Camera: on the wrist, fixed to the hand. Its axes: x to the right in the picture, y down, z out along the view.
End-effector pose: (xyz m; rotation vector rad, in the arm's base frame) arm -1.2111 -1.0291 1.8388 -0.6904 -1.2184 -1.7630
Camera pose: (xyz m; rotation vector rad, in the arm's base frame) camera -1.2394 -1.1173 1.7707 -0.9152 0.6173 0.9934
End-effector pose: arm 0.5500 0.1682 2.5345 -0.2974 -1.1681 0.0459
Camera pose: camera 0.6371 0.1035 2.4964 1.5907 -0.6409 -2.6286
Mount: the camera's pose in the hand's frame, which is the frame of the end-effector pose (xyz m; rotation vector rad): -0.0120 -0.0422 -0.1063 -0.1448 -0.1892 -3.0835
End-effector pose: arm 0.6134 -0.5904 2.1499 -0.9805 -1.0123 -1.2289
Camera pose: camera 0.5782 -0.6931 2.1119 -0.8577 1.0440 1.4136
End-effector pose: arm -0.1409 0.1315 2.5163 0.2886 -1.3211 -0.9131
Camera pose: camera -0.0607 0.0809 2.4513 -1.3385 -0.2285 1.8263
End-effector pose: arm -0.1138 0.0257 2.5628 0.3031 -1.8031 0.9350
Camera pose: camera -0.0114 0.0712 2.5886 1.9365 0.1485 -1.4152
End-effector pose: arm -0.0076 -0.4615 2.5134 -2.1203 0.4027 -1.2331
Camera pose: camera -0.1072 -0.4634 2.5709 0.5260 1.9416 0.6708
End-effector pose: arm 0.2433 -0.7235 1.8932 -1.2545 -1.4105 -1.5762
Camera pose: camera 0.1848 -0.8204 1.8729 -1.0780 1.1011 0.7821
